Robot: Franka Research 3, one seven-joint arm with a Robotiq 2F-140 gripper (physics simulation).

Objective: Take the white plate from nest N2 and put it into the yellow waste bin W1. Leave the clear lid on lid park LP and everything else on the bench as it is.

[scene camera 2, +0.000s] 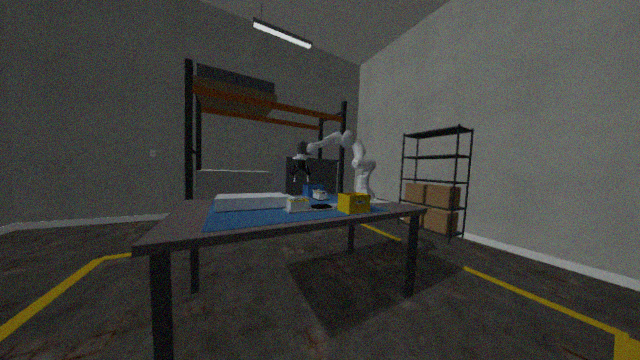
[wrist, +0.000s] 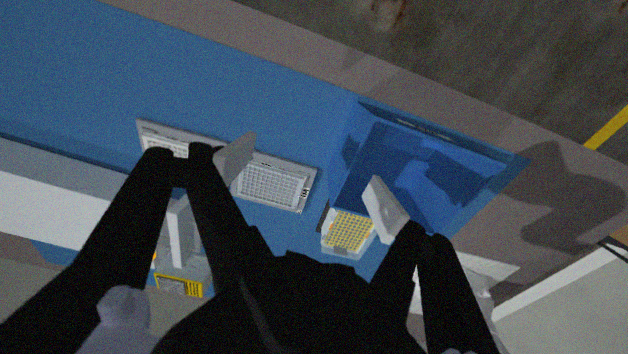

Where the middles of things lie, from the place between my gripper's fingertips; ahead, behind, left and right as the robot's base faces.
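Labels:
Long white box point(wrist: 59, 200): 420 mm ahead of my hand, 340 mm to the left of it, 110 mm below it. Yellow-topped white box point(wrist: 194, 279): 190 mm ahead of my hand, 520 mm to the left of it and 100 mm below. Nest N2 point(wrist: 162, 129) is 140 mm below my hand, 220 mm ahead of it and 150 mm to the left of it. As for the nest N4 point(wrist: 260, 156), my hand is 50 mm short of it, 140 mm above it and 140 mm to the right of it. Going by their middles, of the things named here the nest N4 is the nearest to my hand.

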